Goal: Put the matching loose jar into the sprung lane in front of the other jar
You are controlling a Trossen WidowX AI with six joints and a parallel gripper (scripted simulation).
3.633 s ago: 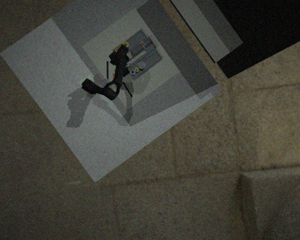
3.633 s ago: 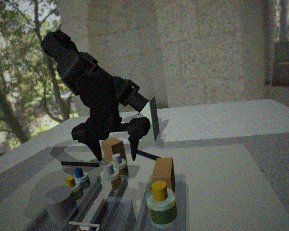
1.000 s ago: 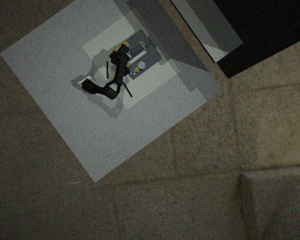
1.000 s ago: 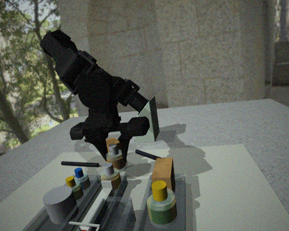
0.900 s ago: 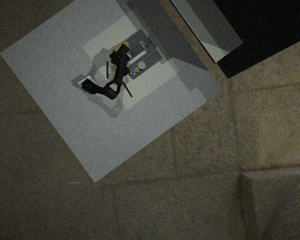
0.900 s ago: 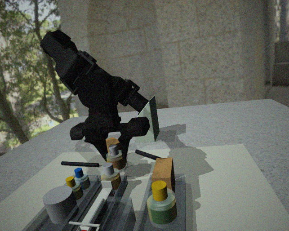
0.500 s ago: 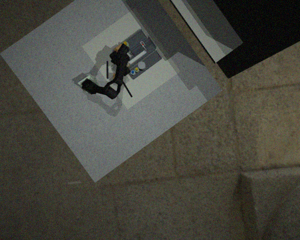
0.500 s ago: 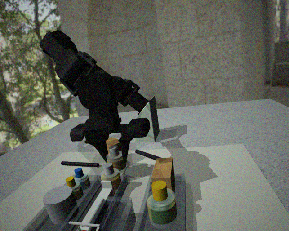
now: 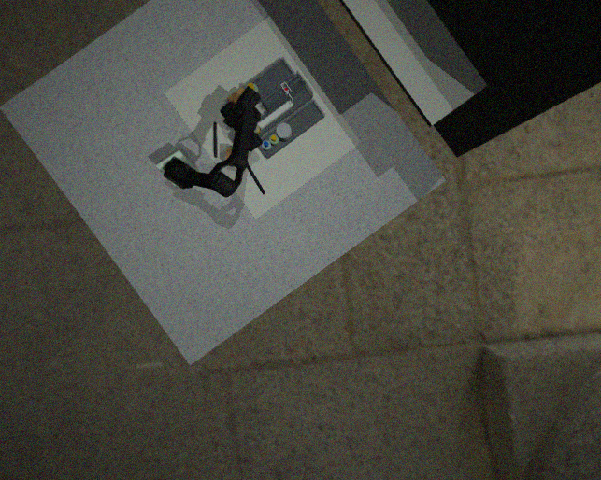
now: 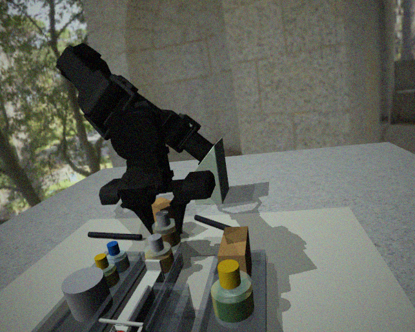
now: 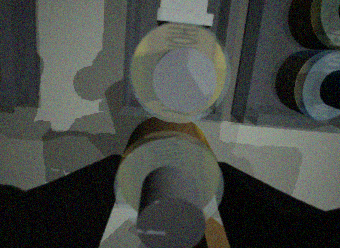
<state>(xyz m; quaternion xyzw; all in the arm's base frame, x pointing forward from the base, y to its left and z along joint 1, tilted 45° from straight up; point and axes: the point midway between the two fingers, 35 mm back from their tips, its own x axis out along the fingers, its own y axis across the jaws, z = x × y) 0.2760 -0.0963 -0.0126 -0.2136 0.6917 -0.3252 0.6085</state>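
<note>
Right now my gripper tip is 12 cm short of the grey cylinder, 10 cm to the left of it and 2 cm above it. The rest, counted from my gripper tip: orange box 12 cm to the left, 8 cm ahead, 1 cm below; then sprung lane 20 cm ahead, 3 cm below.
</note>
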